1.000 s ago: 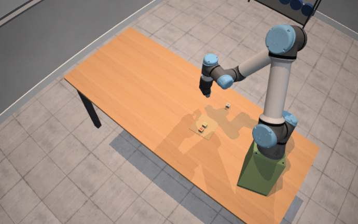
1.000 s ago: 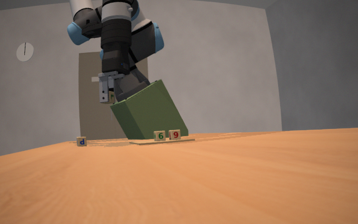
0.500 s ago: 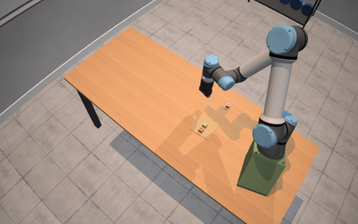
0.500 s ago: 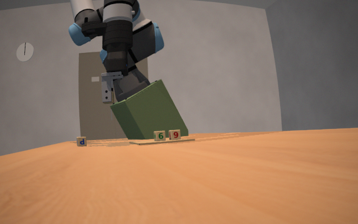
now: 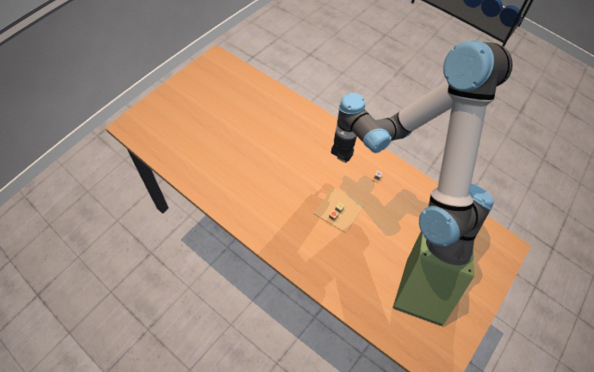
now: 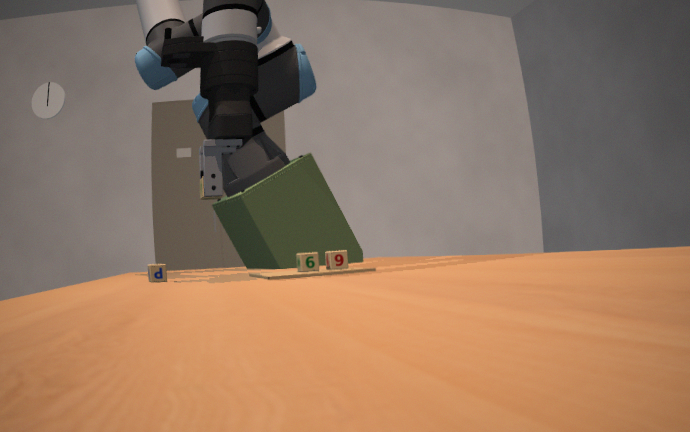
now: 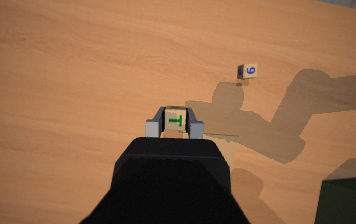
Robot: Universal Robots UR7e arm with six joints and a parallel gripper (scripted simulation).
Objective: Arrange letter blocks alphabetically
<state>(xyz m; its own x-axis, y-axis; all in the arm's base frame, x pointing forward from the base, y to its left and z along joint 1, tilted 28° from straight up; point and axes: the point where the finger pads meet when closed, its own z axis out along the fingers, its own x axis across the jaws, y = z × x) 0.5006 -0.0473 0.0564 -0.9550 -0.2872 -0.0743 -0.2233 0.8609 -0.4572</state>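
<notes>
My gripper is now 10 cm past the thin tan mat, 12 cm to the right of it and 12 cm above it. Round my hand: red D block: 11 cm behind, 16 cm to the left, 10 cm below; then blue-marked block: 12 cm behind, 10 cm to the right, 11 cm below.
</notes>
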